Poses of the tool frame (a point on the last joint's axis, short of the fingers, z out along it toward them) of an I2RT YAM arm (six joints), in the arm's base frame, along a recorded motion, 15 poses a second.
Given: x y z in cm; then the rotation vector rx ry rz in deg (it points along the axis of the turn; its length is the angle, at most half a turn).
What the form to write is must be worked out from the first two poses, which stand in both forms.
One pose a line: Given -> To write
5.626 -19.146 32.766 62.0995 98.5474 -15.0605 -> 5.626 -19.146 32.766 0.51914 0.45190 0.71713 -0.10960
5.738 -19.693 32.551 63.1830 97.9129 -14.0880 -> 5.738 -19.693 32.551 0.51969 0.45989 0.71268 -0.10254
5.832 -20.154 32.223 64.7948 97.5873 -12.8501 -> 5.832 -20.154 32.223 0.51622 0.47092 0.70925 -0.09339
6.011 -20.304 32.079 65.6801 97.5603 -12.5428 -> 6.011 -20.304 32.079 0.51297 0.47668 0.70806 -0.09103
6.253 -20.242 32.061 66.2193 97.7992 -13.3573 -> 6.253 -20.242 32.061 0.50858 0.47968 0.70844 -0.09676
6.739 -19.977 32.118 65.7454 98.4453 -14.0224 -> 6.739 -19.977 32.118 0.50597 0.47571 0.71232 -0.10146
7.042 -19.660 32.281 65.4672 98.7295 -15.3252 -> 7.042 -19.660 32.281 0.50415 0.47332 0.71381 -0.11080
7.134 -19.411 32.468 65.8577 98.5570 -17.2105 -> 7.134 -19.411 32.468 0.50167 0.47563 0.71179 -0.12430
